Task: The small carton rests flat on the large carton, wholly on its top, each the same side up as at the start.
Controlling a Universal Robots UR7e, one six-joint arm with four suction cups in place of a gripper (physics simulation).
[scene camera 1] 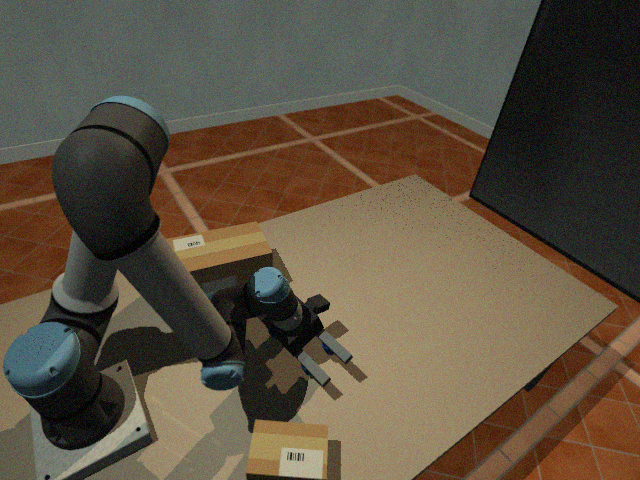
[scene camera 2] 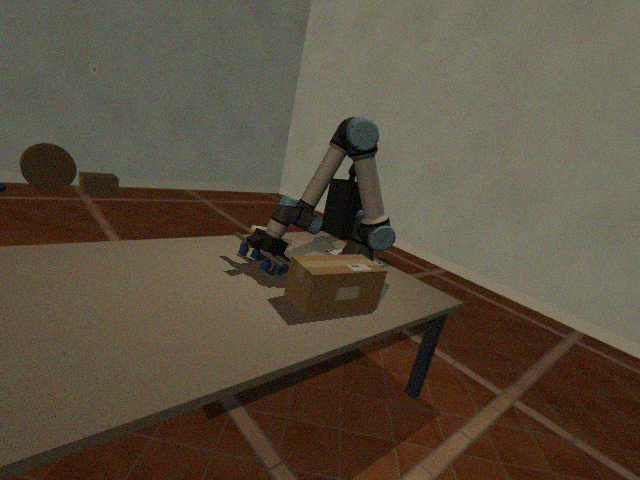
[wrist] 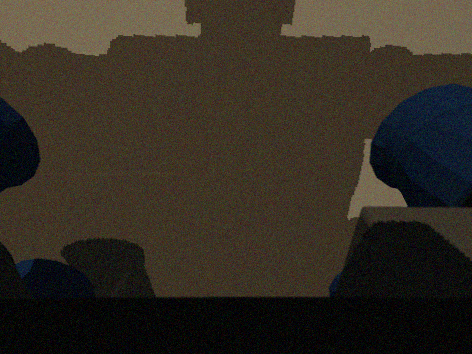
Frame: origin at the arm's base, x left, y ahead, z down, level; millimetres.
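Seen in the pictures: end effector, tool point: (scene camera 2: 258,263) (wrist: 210,226); arm's base, origin of the base link: (scene camera 1: 86,412).
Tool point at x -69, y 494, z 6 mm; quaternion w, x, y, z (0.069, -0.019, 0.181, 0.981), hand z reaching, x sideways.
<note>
Pixels of each thing's middle, then the offset from my tool point to it. Level surfaces: height alone.
- large carton, body centre: (scene camera 1: 213,267) (scene camera 2: 335,283) dz -49, dx +316, dy -113 mm
- small carton, body centre: (scene camera 1: 288,456) dz -12, dx -229, dy -174 mm
- table, its level: dz +26 mm
The large carton (scene camera 1: 227,249) (scene camera 2: 336,286) stands on the table at the back left in scene camera 1, tape strip and label up. The small carton (scene camera 1: 288,448) stands apart from it at the front edge of that view, label up, its lower part cut off. In scene camera 2 it is not clearly seen behind the gripper. My gripper (scene camera 1: 324,357) (scene camera 2: 261,259) is open, with nothing on its cups. It hangs slightly tilted, low above the table between the two cartons. In the wrist view, blue cups (wrist: 430,145) frame shadowed table.
The table (scene camera 1: 439,310) (scene camera 2: 129,330) carries both cartons and the arm's base plate (scene camera 1: 129,408). The large carton is near a table edge. A big black panel (scene camera 1: 573,144) stands at the right. A round brown object (scene camera 2: 47,166) and a brown box (scene camera 2: 98,183) are far behind.
</note>
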